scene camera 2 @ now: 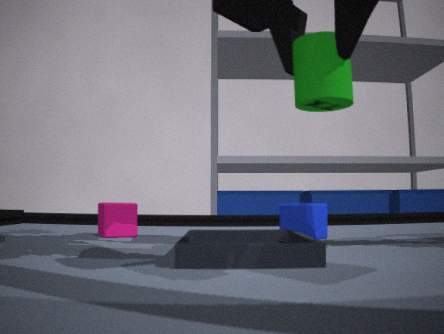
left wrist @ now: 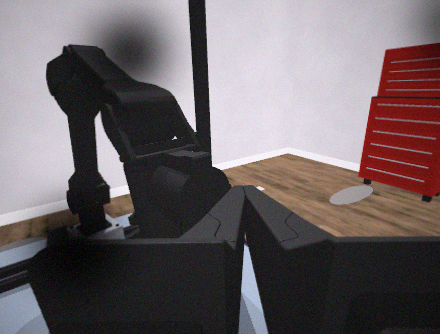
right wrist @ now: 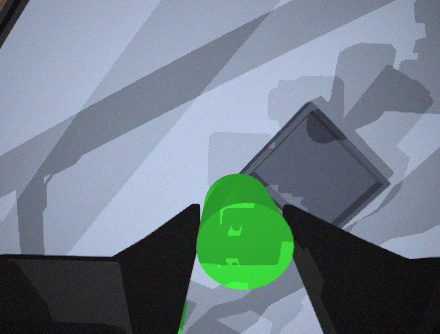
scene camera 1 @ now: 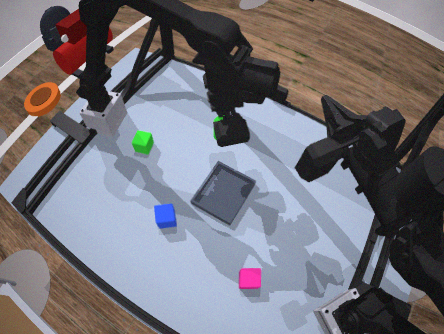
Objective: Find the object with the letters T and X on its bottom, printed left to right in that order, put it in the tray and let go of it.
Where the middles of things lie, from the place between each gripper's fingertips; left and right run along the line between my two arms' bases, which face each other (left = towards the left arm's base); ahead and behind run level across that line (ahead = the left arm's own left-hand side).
The green block [scene camera 2: 322, 80] is 1 cm ahead of my left hand, 18 cm to the right of it and 24 cm below it.
Right now the green block is 1 cm ahead of my right hand.
